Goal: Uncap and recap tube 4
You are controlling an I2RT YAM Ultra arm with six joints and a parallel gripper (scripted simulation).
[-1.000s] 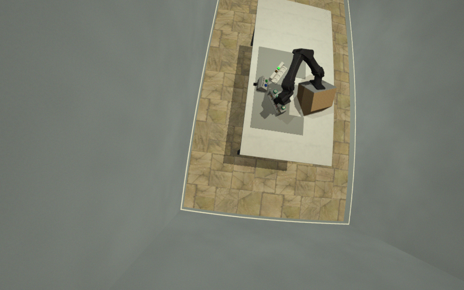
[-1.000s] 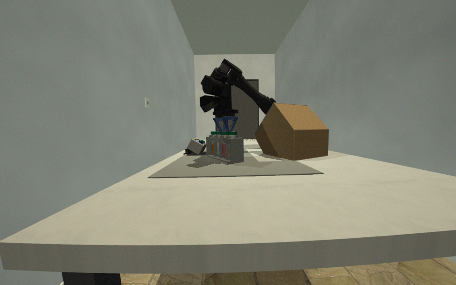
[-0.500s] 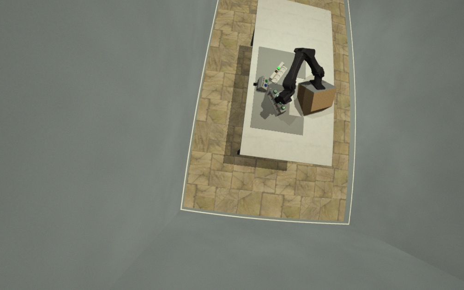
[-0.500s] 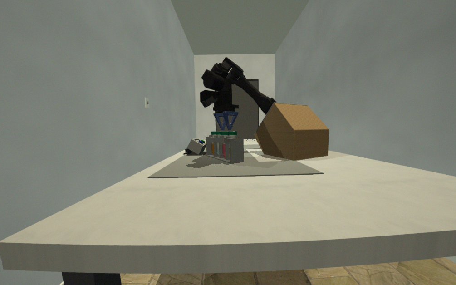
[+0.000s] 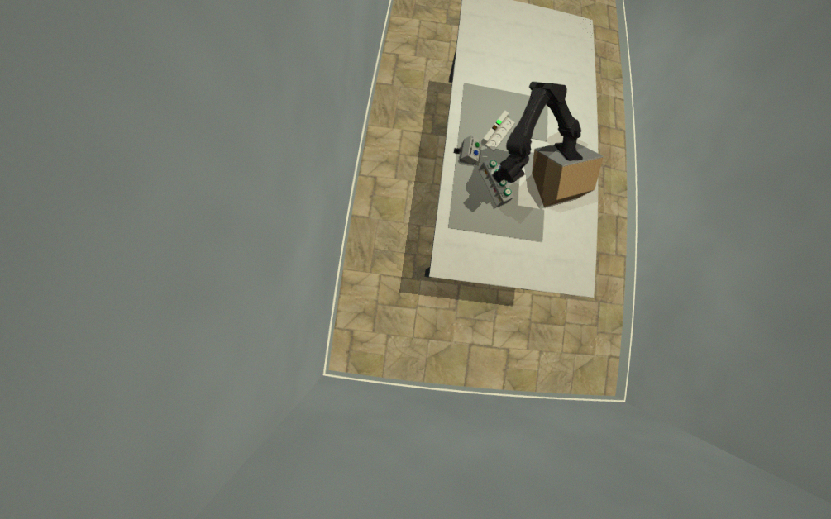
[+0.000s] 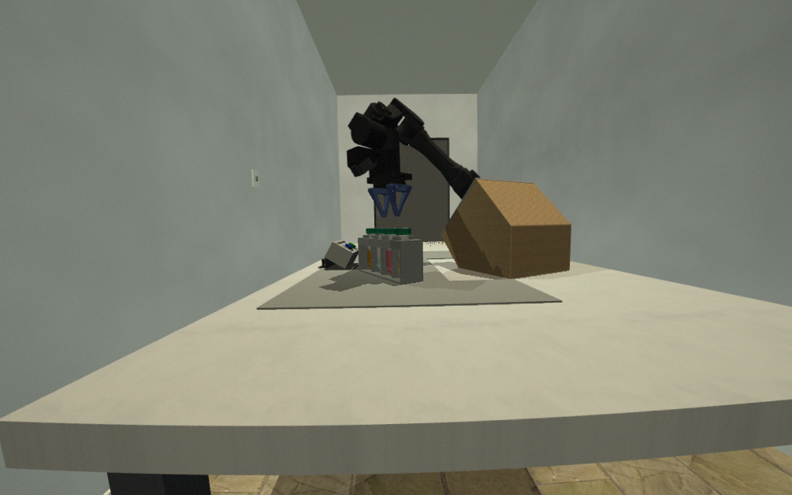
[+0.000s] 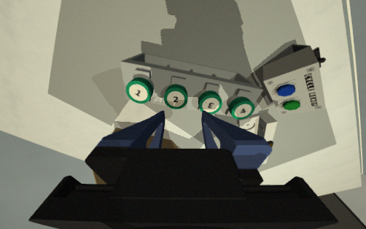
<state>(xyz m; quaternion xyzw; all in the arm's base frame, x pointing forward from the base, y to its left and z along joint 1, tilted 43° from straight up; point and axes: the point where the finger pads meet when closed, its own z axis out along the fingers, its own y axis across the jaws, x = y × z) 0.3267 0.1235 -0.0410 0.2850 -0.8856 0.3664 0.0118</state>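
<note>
My hand is 21 cm to the left of the green ready key, 9 cm short of it and 9 cm above it. The rest, counted from my hand: blue cycle key (17 cm to the right, 10 cm ahead, 9 cm below).
</note>
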